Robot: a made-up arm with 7 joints.
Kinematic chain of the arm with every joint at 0, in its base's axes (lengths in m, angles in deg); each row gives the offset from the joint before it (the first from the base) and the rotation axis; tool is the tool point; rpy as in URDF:
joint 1: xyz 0 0 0 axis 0.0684 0.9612 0.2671
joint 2: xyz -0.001 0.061 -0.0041 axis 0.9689 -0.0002 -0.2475
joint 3: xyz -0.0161 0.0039 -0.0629 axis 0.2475 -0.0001 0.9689
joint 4: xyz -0.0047 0 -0.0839 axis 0.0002 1 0
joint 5: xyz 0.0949 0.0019 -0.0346 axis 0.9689 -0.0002 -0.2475
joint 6: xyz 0.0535 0 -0.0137 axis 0.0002 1 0
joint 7: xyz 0.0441 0 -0.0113 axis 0.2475 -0.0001 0.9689
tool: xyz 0 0 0 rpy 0 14.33 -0.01
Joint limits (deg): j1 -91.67..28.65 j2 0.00..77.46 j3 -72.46..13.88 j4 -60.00..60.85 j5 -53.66..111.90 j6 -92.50..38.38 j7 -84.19..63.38
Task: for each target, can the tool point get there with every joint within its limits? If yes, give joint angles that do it. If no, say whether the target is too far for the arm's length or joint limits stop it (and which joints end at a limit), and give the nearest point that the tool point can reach.
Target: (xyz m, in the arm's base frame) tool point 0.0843 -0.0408 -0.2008
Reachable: yes | joints 3.04 18.04 -50.90 -2.53 -20.28 -38.57 9.46
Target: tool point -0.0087 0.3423 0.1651
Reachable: no: joint limits stop it (at a limit: joint 1, joint 2, joint 3, joint 5, joint 6) | nearest point 0.1260 0.2767 0.1695 | short by 0.150 m
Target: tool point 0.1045 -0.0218 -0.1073
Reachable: yes | joints 14.26 7.65 -29.05 -38.98 79.40 -28.82 -63.63
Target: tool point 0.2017 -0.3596 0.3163
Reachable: no: too far | nearest point 0.1775 -0.1413 0.1165 | short by 0.297 m
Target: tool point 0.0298 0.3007 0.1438
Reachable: no: joint limits stop it (at a limit: joint 1, joint 2, joint 3, joint 5, joint 6) | nearest point 0.1253 0.2753 0.1707 | short by 0.102 m
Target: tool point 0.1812 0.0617 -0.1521
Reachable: yes | joints -14.21 53.70 -33.42 -15.58 -21.66 -8.10 -53.69
